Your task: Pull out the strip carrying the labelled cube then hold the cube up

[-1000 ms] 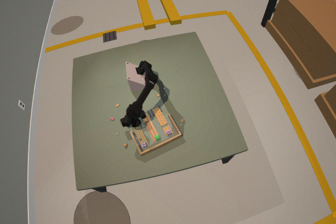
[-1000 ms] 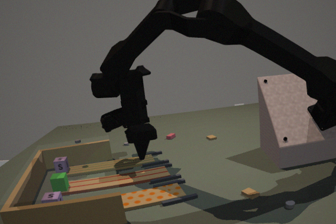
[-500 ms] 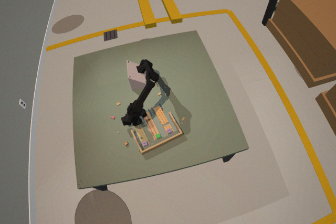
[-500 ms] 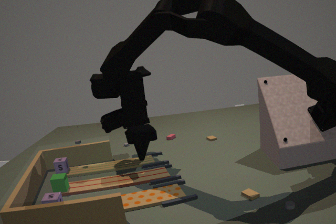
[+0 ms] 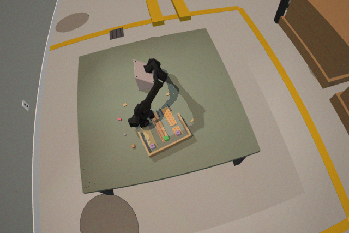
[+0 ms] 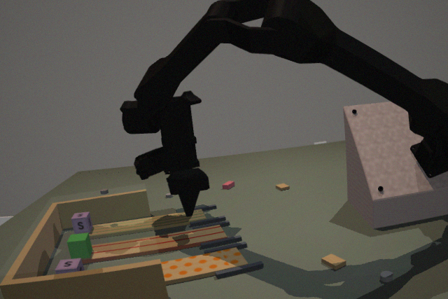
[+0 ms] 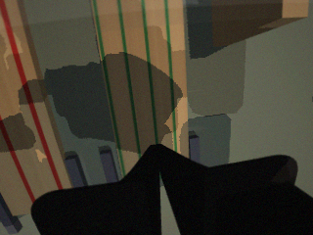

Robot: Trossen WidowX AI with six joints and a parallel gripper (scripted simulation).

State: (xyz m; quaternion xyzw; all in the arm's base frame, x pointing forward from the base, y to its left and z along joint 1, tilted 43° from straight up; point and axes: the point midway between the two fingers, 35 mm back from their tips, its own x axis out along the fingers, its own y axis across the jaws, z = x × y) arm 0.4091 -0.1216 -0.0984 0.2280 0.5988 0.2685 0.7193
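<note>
Right now my gripper tip is 17 cm to the left of the pink block and 9 cm past it.
</note>
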